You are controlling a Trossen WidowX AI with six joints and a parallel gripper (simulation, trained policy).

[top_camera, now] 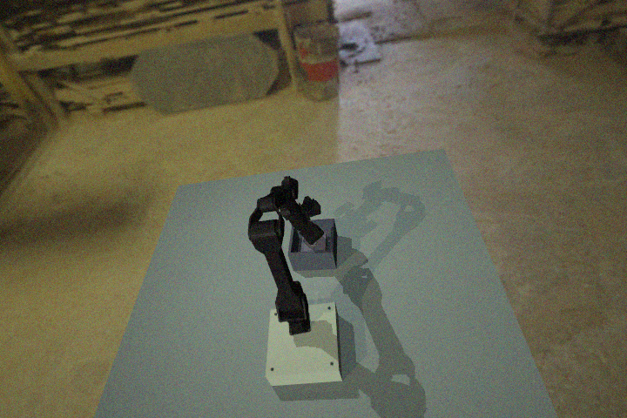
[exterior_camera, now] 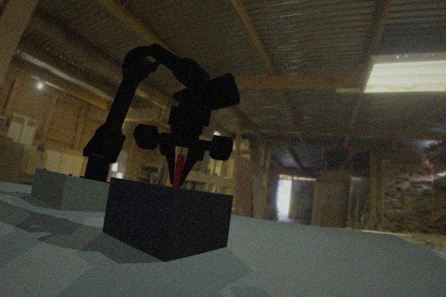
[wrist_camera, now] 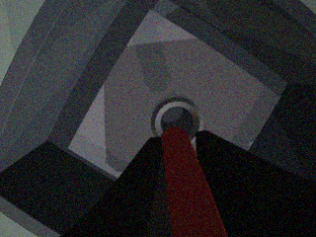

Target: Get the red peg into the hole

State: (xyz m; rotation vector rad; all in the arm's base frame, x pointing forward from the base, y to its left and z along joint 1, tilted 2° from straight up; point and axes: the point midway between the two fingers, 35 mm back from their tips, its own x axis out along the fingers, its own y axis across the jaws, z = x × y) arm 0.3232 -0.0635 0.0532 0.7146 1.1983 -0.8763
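Now: the red peg 1 cm behind my gripper tip, 1 cm to the left of it and 2 cm above it. The rest, counted from my gripper tip: box 8 cm below; then grey plate 6 cm below.
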